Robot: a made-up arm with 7 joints. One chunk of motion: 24 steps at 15 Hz.
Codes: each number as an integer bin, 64 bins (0 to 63) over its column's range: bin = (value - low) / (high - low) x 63, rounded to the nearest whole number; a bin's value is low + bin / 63 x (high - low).
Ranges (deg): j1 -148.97..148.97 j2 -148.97..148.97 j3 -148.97..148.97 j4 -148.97..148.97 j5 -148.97..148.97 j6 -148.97..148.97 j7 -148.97..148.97
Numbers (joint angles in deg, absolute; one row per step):
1: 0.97 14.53 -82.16 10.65 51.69 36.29 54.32
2: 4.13 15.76 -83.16 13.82 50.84 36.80 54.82
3: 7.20 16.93 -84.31 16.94 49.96 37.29 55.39
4: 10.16 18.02 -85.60 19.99 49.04 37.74 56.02
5: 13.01 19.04 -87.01 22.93 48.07 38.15 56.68
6: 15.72 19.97 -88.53 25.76 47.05 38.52 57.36
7: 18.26 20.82 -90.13 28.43 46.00 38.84 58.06
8: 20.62 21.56 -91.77 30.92 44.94 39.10 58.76
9: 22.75 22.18 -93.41 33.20 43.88 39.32 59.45
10: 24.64 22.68 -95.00 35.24 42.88 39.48 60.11
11: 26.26 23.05 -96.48 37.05 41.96 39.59 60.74
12: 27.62 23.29 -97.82 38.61 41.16 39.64 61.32
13: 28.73 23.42 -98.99 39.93 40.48 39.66 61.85
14: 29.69 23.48 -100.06 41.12 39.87 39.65 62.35
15: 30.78 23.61 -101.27 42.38 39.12 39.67 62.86
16: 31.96 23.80 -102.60 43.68 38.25 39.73 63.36
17: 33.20 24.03 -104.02 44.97 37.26 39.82 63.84
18: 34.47 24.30 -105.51 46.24 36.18 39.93 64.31
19: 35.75 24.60 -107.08 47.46 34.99 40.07 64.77
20: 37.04 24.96 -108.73 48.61 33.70 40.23 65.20
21: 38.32 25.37 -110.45 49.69 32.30 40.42 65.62
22: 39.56 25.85 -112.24 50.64 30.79 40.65 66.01
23: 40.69 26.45 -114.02 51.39 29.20 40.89 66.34
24: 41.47 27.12 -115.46 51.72 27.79 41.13 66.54
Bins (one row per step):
1: 32 35 14 34 42 39 43
2: 32 35 14 34 42 39 43
3: 33 35 14 35 42 39 43
4: 34 35 13 36 42 39 43
5: 34 36 13 36 42 40 43
6: 35 36 13 37 41 40 44
7: 35 36 12 38 41 40 44
8: 36 36 12 38 41 40 44
9: 36 36 12 39 41 40 44
10: 37 36 11 39 41 40 44
11: 37 36 11 39 40 40 44
12: 37 36 11 40 40 40 44
13: 38 36 11 40 40 40 45
14: 38 36 10 40 40 40 45
15: 38 36 10 40 40 40 45
16: 38 37 10 41 40 40 45
17: 39 37 10 41 39 40 45
18: 39 37 9 41 39 40 45
19: 39 37 9 42 39 40 45
20: 39 37 9 42 39 40 45
21: 40 37 8 42 38 40 45
22: 40 37 8 42 38 40 45
23: 40 37 7 42 38 40 46
24: 40 37 7 42 37 40 46

